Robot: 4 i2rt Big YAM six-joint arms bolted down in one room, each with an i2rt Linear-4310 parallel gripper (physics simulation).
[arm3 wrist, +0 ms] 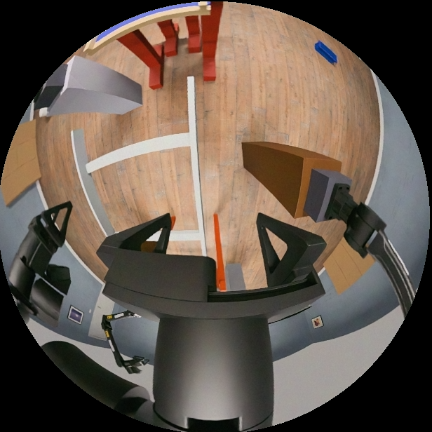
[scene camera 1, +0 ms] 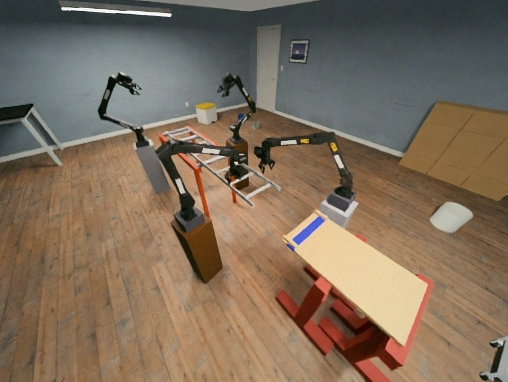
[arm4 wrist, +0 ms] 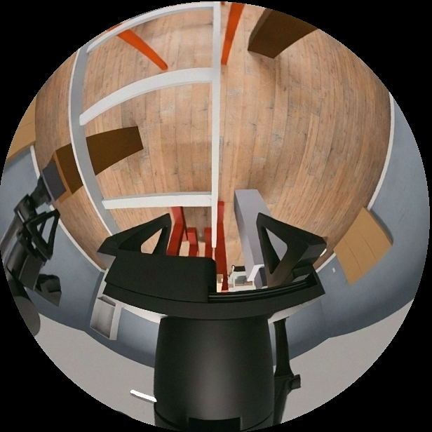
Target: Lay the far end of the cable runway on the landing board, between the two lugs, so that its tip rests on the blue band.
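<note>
The pale cable runway (arm3 wrist: 192, 115) (arm4 wrist: 215, 135) (scene camera 1: 259, 190) lies on an orange stand; its far end is in the air, apart from the landing board (arm3 wrist: 120, 34) (scene camera 1: 365, 275). The blue band (arm3 wrist: 150, 16) (scene camera 1: 307, 231) crosses the board's near end between two lugs (scene camera 1: 320, 214) (scene camera 1: 289, 243). Arm3's gripper (arm3 wrist: 214, 217) is open, with a side rail showing between its fingers. Arm4's gripper (arm4 wrist: 214, 216) is open; a side rail shows between its fingers. In the scene view, the front-left gripper (scene camera 1: 236, 175) is close by the runway, and the front-right gripper (scene camera 1: 267, 166) is beyond it. Their finger states are unclear.
Two more arms stand at the back left (scene camera 1: 107, 95) and back centre (scene camera 1: 247, 102). Brown (scene camera 1: 200, 250) and grey (scene camera 1: 152, 167) pedestals stand beside the runway. Red legs (scene camera 1: 312, 300) carry the board. A white bin (scene camera 1: 451, 217) and leaning cardboard (scene camera 1: 460, 145) are at the right.
</note>
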